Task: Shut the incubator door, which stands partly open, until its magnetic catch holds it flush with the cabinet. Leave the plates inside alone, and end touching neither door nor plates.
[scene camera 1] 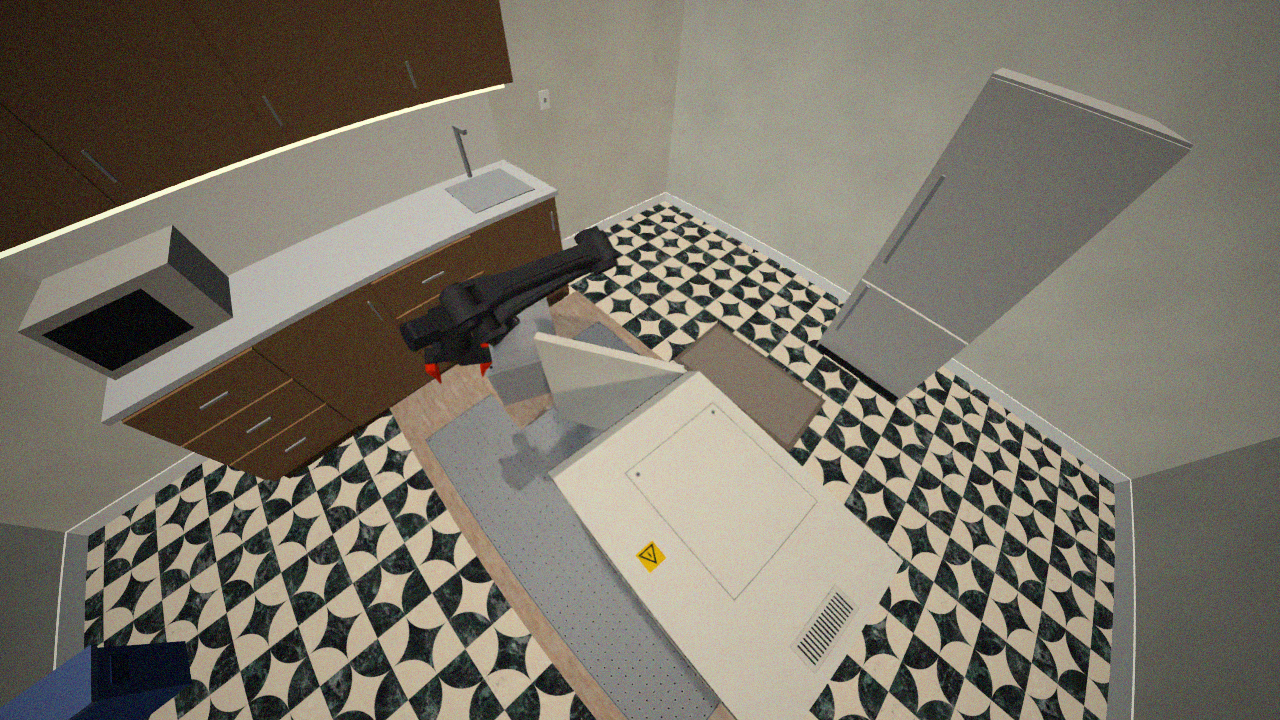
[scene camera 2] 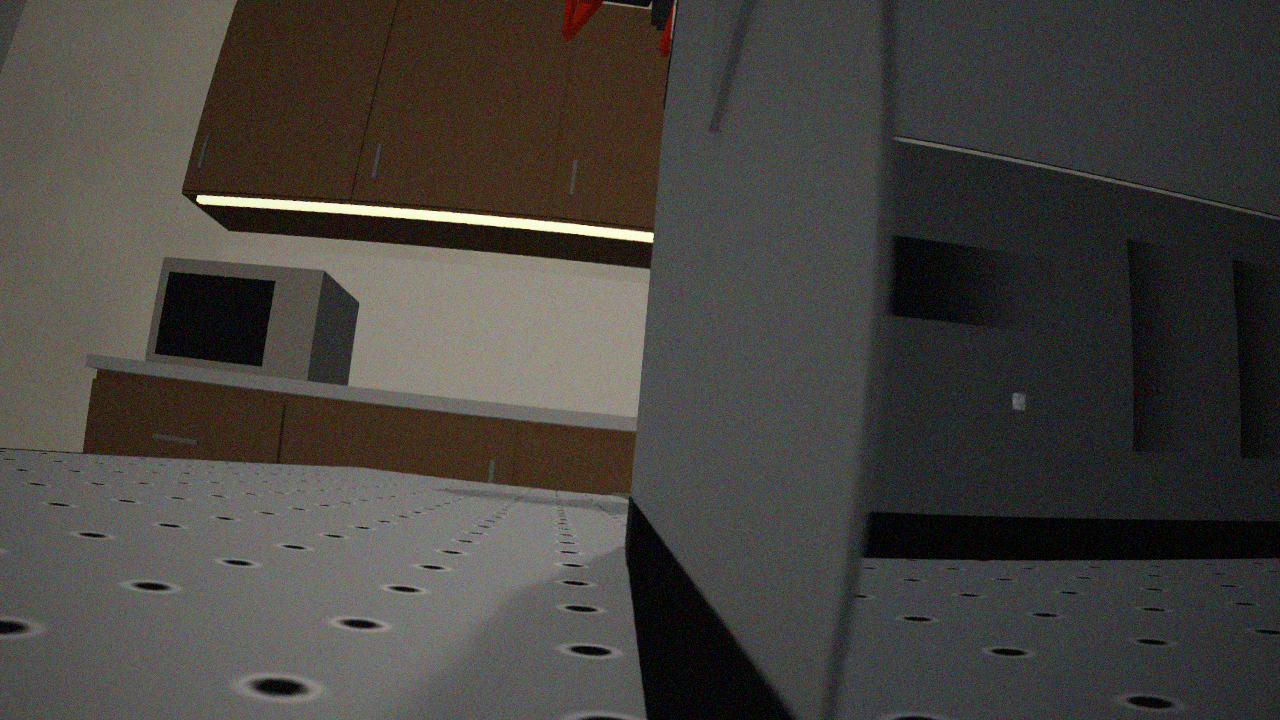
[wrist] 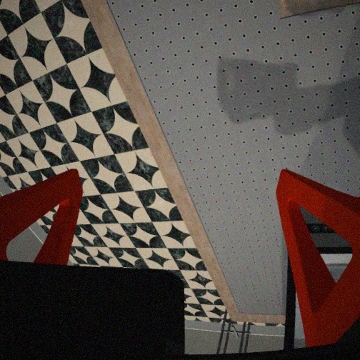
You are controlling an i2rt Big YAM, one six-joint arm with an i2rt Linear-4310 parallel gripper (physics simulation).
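Seen in the pictures: gripper, fingertip midpoint: [scene camera 1: 461,377] [scene camera 2: 612,44]; arm's base at its link origin: [scene camera 1: 497,324].
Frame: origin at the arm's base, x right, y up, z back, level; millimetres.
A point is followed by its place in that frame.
Observation:
The incubator cabinet [scene camera 1: 716,483] @(y 267, x 166, z -764 mm) [scene camera 2: 760,358] is off-white from above and looks grey in scene camera 2. Its door [scene camera 1: 599,386] @(y 103, x 49, z -443 mm) stands partly open at the upper-left side of the cabinet in scene camera 1, its free edge toward the arm. My gripper [scene camera 1: 459,369] @(y 110, x 223, z -155 mm) [scene camera 2: 619,40] @(y 110, x 223, z -155 mm) [wrist: 178,180] is open with red fingers wide apart, nothing between them. It hangs high above the board, left of the door's free edge in scene camera 1, with a visible gap. In the wrist view a dark front part of the incubator shows behind the right finger. The plates are not visible.
The perforated grey board [scene camera 1: 501,465] @(y -283, x 294, z -199 mm) [scene camera 2: 313,573] @(y -283, x 369, z -620 mm) [wrist: 200,145] has a wooden border [wrist: 170,185] and carries arm shadows. A kitchen counter [scene camera 1: 358,250] with a microwave [scene camera 1: 125,304] [scene camera 2: 250,317] stands beyond the arm. A tall fridge [scene camera 1: 1020,205] stands at the right.

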